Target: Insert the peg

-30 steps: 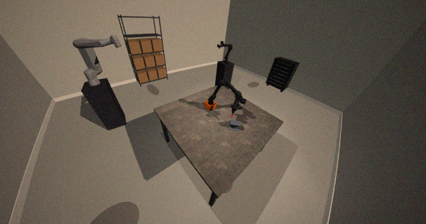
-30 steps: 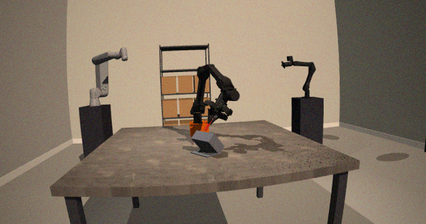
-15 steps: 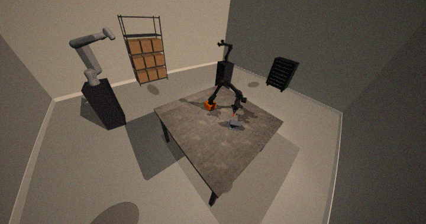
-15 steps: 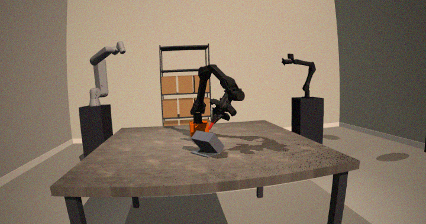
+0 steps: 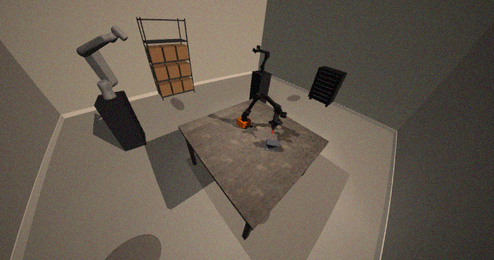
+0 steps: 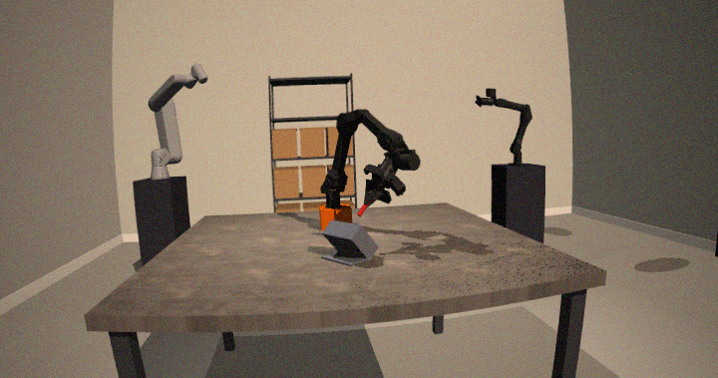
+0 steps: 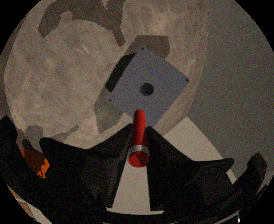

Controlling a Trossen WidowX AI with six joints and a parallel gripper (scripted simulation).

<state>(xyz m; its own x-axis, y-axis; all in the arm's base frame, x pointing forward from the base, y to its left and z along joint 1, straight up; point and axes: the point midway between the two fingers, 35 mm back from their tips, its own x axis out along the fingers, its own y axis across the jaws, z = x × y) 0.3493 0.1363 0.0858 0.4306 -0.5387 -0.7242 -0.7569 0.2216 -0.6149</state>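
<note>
The grey sloped panel is 90 mm below my gripper tip, 80 mm ahead of it and 50 mm to the right of it. The rest, counted from my gripper tip: red round peg 10 mm to the left, 10 mm behind, 10 mm above.
</note>
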